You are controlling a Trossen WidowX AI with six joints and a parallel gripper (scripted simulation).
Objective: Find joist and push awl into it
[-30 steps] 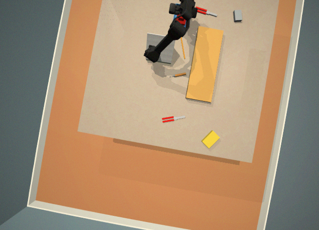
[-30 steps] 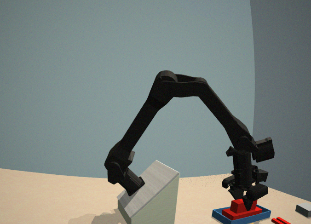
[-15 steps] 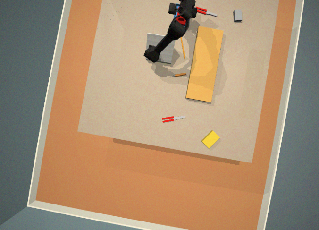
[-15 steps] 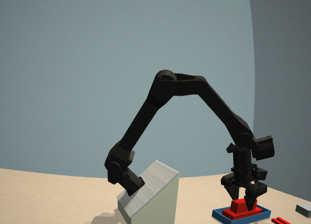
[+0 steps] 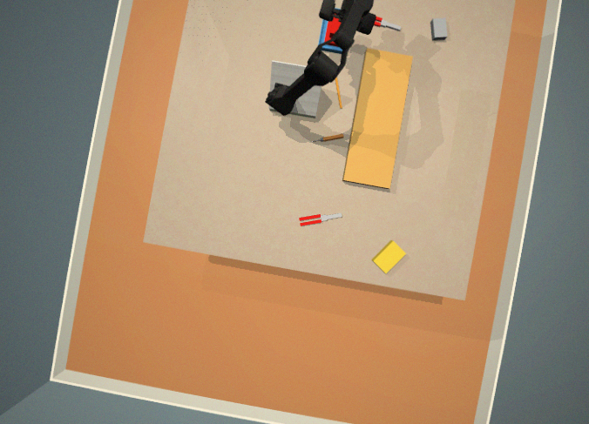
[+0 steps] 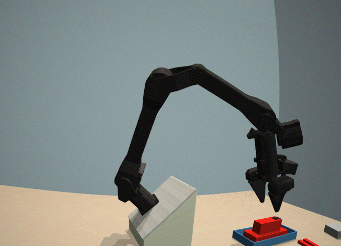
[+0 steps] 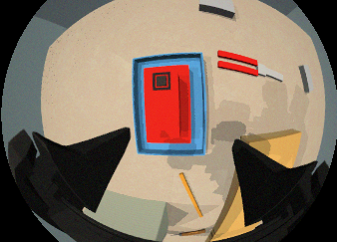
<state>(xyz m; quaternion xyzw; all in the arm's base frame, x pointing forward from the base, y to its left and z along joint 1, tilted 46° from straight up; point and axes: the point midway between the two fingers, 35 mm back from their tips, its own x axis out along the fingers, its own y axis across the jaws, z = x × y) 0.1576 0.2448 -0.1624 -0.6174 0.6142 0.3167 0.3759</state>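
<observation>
My gripper tip is 3 cm short of the awl, 41 cm to the left of it and 11 cm above it. Also, from my gripper tip: blue tray 3 cm behind, 2 cm to the left, 10 cm below; red stud finder 3 cm behind, 4 cm to the left, 6 cm below; thin orange stick 3 cm ahead, 19 cm to the right, 11 cm below.
</observation>
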